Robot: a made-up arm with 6 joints.
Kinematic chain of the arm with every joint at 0, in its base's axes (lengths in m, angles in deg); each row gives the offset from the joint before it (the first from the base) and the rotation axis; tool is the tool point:
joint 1: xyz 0 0 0.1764 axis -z
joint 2: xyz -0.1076 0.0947 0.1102 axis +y
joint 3: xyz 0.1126 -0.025 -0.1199 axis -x
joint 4: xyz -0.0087 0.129 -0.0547 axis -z
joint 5: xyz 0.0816 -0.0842 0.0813 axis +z
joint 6: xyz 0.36 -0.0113 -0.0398 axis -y
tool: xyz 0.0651 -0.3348 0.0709
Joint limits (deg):
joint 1: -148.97..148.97
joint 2: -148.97..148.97
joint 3: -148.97..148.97
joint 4: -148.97..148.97
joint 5: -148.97..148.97
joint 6: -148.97..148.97
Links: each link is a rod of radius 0.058 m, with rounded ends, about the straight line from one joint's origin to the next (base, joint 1, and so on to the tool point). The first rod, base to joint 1, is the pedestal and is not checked.
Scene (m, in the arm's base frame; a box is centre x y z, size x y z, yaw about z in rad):
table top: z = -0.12
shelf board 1: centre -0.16 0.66 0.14 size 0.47 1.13 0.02 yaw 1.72
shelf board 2: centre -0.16 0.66 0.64 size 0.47 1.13 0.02 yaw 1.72
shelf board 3: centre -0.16 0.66 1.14 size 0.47 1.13 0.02 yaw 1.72
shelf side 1: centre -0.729 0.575 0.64 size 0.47 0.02 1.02 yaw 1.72
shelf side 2: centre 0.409 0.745 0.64 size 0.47 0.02 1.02 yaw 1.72
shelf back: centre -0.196 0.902 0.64 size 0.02 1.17 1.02 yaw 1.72
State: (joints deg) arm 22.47 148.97 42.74 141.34 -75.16 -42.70
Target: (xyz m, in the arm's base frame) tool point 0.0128 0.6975 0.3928
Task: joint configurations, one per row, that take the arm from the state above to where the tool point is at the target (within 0.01 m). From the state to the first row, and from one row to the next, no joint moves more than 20 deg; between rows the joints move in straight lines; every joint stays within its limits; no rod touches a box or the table.
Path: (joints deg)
1: 13.96 138.63 42.50 121.70 -66.38 -41.68
2: 5.46 128.30 42.25 102.06 -57.60 -40.66
3: -5.38 132.43 23.38 92.04 -67.94 -25.82
4: -16.21 136.57 4.51 82.02 -78.27 -10.99
5: -27.04 140.70 -14.37 72.00 -88.60 3.85
6: -37.87 144.84 -33.24 61.98 -98.94 18.68
7: -48.71 148.97 -52.11 51.96 -109.27 33.52
8: -38.25 148.97 -41.76 70.12 -103.31 17.76
9: -27.79 148.97 -31.40 88.28 -97.35 2.00
10: -17.34 148.97 -21.05 106.44 -91.39 -13.77
11: -6.88 148.97 -10.69 124.60 -85.43 -29.53

